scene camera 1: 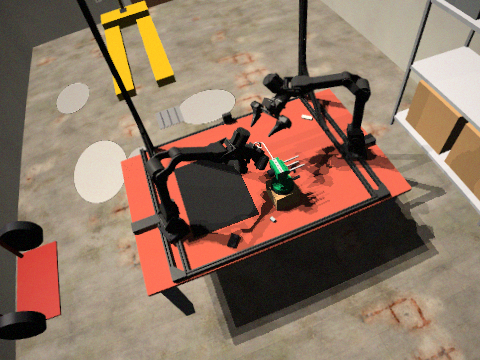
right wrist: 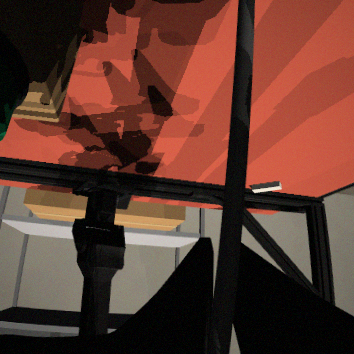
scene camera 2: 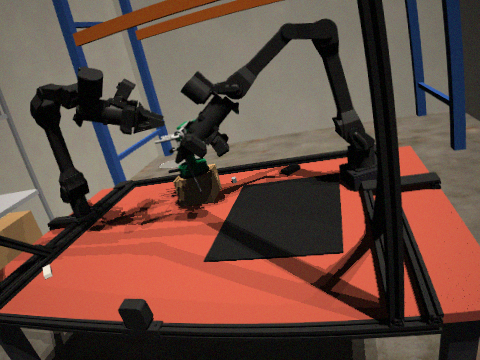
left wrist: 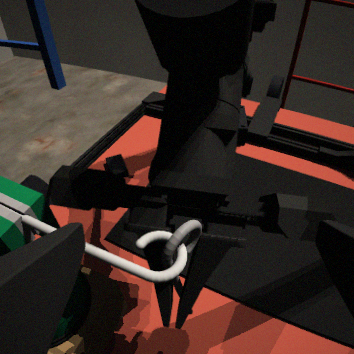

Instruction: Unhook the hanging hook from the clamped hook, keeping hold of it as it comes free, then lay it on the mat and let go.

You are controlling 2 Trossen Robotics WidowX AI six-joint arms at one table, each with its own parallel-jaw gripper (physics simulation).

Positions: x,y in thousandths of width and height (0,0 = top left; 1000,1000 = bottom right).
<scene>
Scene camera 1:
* my left gripper: 541,365
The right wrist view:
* my right gripper: 609,699
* hanging hook: 631,855, held by my right gripper
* wooden block: 137,126
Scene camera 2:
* my left gripper: 341,335
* my right gripper: 368,451
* black mat: 622,604
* wooden block: 391,532
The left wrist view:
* my left gripper: 572,660
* my right gripper: 484,919
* hanging hook: 547,637
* black mat: 812,787
</scene>
